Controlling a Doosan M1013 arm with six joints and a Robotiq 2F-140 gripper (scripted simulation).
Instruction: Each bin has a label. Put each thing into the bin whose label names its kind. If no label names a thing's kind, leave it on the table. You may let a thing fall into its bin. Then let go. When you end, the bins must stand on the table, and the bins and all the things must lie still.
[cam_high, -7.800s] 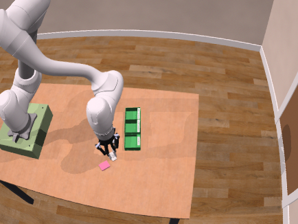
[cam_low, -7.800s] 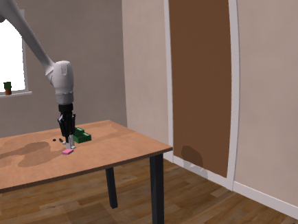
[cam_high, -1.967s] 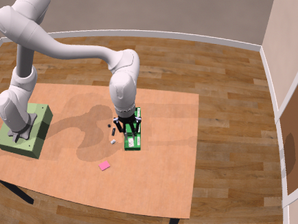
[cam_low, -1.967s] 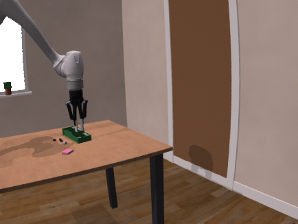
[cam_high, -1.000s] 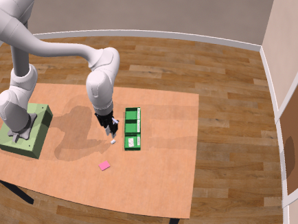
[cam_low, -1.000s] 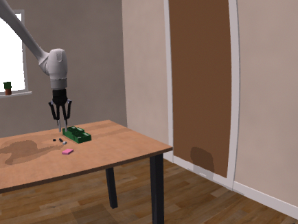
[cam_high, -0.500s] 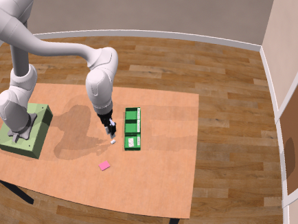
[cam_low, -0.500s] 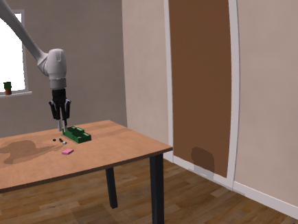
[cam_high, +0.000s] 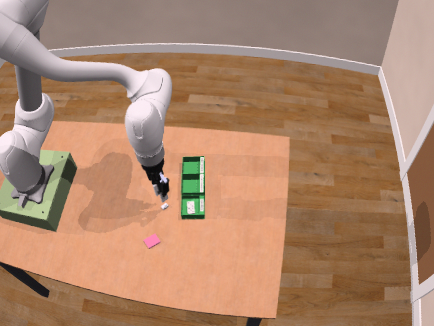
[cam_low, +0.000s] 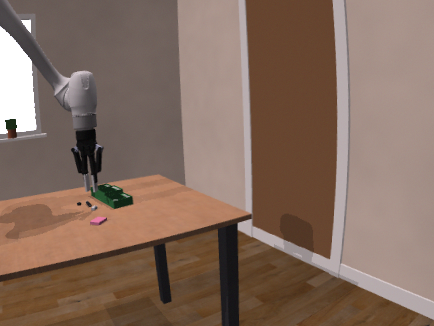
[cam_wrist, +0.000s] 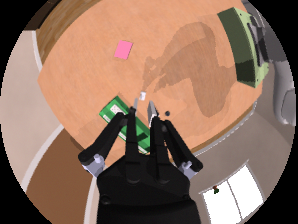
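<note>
Right now my hand is 10 cm above the small white piece. Also, from my hand: white thing (10 cm ahead, 9 cm below, 1 cm to the left); then black bar (10 cm below, 6 cm to the left, 1 cm behind); then small dark piece (10 cm to the left, 10 cm below, 5 cm behind).
</note>
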